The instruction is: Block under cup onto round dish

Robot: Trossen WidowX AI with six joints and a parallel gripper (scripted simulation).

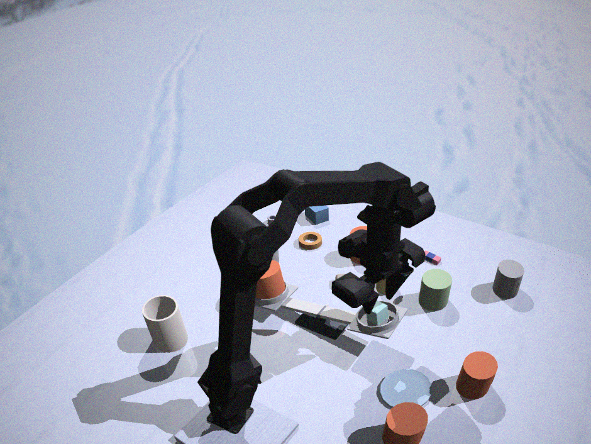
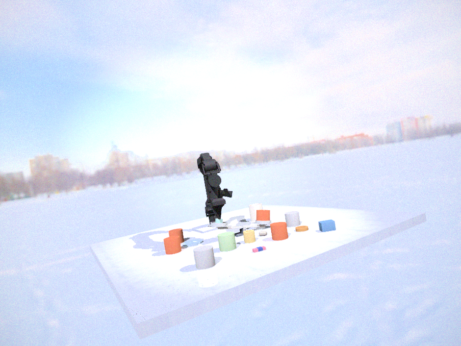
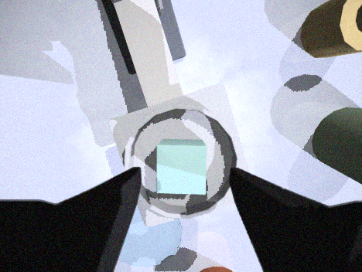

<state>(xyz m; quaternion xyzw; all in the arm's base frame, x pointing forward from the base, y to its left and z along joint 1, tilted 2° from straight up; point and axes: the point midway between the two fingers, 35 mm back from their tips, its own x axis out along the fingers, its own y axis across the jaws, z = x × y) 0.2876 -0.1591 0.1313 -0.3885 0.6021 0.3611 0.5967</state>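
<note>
The pale teal block lies 20 mm below my gripper tip. The rest, counted from my gripper tip: green cylinder: 180 mm ahead, 80 mm to the right, 70 mm below; cream cup: 390 mm to the left, 170 mm behind, 60 mm below; round light-blue dish: 100 mm to the right, 100 mm below, 100 mm behind.
</note>
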